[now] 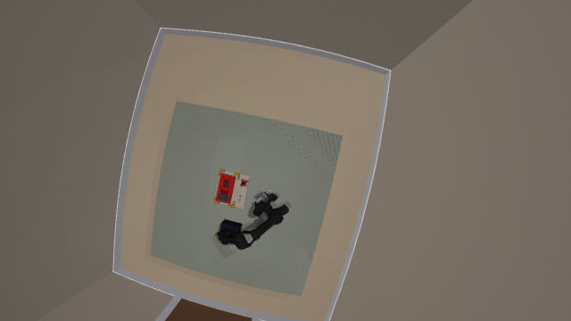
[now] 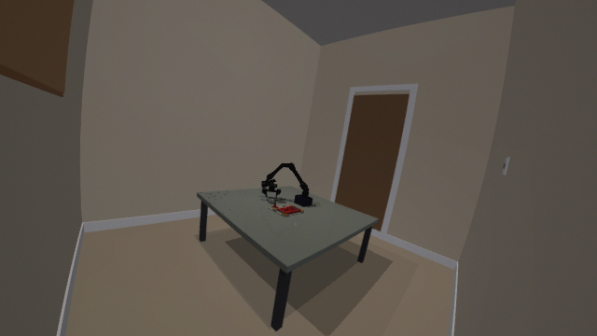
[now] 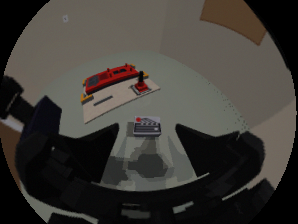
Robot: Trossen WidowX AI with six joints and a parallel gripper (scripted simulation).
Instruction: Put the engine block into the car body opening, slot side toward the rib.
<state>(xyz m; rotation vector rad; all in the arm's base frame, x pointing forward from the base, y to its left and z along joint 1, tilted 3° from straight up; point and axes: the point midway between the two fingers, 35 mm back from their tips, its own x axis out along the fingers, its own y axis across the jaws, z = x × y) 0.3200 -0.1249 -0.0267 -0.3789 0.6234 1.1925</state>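
Now: gripper tip 40 mm above the grey engine block.
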